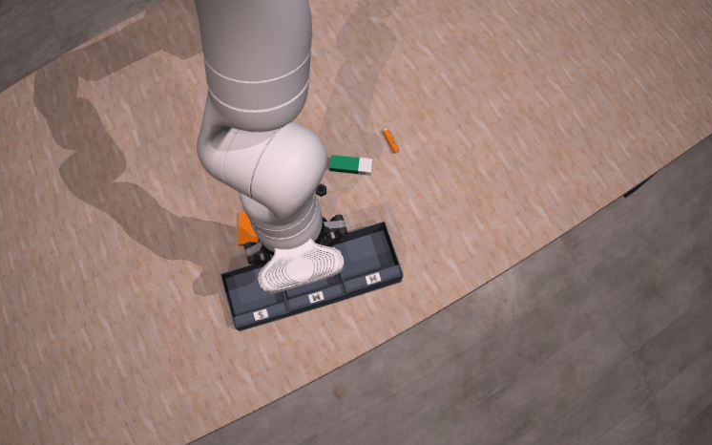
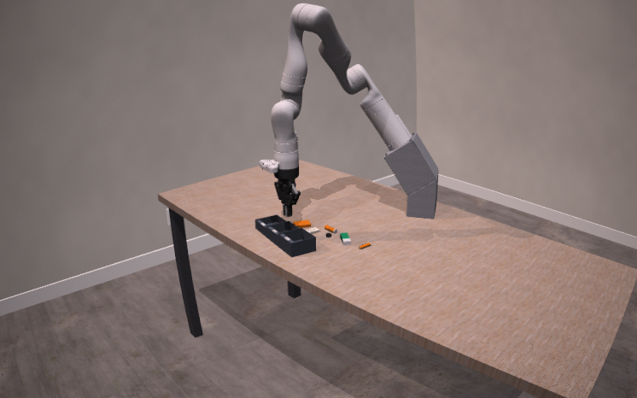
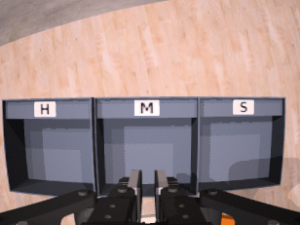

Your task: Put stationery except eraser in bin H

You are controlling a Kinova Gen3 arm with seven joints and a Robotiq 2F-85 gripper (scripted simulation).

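My hand is 100 mm past the orange notepad, 90 mm above it and 40 mm to the left of it. From my hand the other things lie so: black nut (100 mm behind, 90 mm below, 80 mm to the left); bin marked H (70 mm below, 20 mm ahead); domino (90 mm below, 80 mm behind, 20 mm to the left).
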